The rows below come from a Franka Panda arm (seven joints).
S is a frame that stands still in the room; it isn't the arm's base.
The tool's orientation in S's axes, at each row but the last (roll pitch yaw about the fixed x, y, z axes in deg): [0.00, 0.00, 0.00]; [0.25, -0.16, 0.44]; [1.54, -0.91, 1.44]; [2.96, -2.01, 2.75]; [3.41, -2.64, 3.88]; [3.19, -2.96, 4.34]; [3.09, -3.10, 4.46]
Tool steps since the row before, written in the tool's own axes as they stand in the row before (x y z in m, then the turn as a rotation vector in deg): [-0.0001, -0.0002, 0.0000, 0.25, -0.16, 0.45]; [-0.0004, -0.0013, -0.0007, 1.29, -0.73, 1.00]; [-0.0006, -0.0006, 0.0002, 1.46, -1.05, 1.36]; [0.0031, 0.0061, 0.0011, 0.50, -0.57, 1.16]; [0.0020, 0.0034, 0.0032, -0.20, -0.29, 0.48]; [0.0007, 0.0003, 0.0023, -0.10, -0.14, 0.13]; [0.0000, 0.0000, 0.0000, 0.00, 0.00, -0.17]
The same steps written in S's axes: [-0.0001, -0.0002, 0.0000, 0.25, -0.16, 0.45]; [-0.0004, -0.0013, -0.0007, 1.29, -0.72, 1.00]; [-0.0006, -0.0006, 0.0002, 1.47, -1.05, 1.35]; [0.0028, 0.0062, 0.0015, 0.49, -0.61, 1.15]; [0.0016, 0.0033, 0.0035, -0.20, -0.33, 0.45]; [0.0006, 0.0002, 0.0023, -0.09, -0.15, 0.12]; [0.0000, 0.0000, 0.0000, 0.01, 0.01, -0.17]
